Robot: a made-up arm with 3 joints. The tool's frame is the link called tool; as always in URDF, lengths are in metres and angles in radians. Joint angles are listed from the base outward.
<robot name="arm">
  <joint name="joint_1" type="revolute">
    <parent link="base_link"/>
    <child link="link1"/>
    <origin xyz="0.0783 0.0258 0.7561"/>
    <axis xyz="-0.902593 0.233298 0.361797"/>
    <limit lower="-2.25" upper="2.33"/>
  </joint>
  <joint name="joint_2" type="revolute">
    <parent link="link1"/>
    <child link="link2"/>
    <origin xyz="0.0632 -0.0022 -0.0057"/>
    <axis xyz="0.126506 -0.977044 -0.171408"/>
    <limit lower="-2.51" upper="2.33"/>
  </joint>
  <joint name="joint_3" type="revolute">
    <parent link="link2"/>
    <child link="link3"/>
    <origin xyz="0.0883 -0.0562 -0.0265"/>
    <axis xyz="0 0 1"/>
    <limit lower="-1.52" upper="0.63"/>
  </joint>
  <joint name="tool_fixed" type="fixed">
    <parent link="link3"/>
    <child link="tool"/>
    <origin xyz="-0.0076 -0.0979 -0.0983" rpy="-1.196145 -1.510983 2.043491"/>
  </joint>
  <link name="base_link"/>
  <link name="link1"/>
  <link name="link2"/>
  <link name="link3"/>
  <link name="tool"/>
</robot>
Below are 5 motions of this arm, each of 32 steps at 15 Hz.
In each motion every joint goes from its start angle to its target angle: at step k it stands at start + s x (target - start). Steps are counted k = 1, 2, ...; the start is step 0. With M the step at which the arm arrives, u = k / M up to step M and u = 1 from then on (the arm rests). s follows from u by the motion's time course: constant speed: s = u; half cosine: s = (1 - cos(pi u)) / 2; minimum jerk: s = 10 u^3 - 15 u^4 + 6 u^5.
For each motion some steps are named. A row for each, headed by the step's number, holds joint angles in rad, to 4 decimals.
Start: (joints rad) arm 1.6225 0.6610 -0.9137
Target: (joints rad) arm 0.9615 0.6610 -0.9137
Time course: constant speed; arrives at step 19
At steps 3, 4, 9, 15, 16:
3: 1.5181 0.6610 -0.9137
4: 1.4833 0.6610 -0.9137
9: 1.3094 0.6610 -0.9137
15: 1.1007 0.6610 -0.9137
16: 1.0659 0.6610 -0.9137

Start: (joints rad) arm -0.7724 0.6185 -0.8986
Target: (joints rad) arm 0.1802 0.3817 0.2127
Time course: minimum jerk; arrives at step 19
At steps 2, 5, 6, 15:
2: -0.7630 0.6162 -0.8876
5: -0.6601 0.5906 -0.7676
6: -0.5966 0.5748 -0.6935
15: 0.1170 0.3974 0.1390

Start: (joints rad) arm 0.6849 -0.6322 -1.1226
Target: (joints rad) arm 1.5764 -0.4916 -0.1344
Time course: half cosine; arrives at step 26
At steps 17, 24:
17: 1.3378 -0.5292 -0.3989
24: 1.5634 -0.4936 -0.1488

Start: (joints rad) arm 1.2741 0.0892 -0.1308
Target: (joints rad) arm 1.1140 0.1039 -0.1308
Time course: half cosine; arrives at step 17
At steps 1, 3, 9, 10, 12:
1: 1.2727 0.0893 -0.1308
3: 1.2621 0.0903 -0.1308
9: 1.1867 0.0972 -0.1308
10: 1.1721 0.0986 -0.1308
12: 1.1458 0.1010 -0.1308

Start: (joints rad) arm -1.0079 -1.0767 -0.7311
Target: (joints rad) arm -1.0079 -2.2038 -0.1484
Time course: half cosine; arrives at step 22
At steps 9, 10, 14, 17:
9: -1.0079 -1.4815 -0.5218
10: -1.0079 -1.5600 -0.4812
14: -1.0079 -1.8744 -0.3187
17: -1.0079 -2.0662 -0.2196

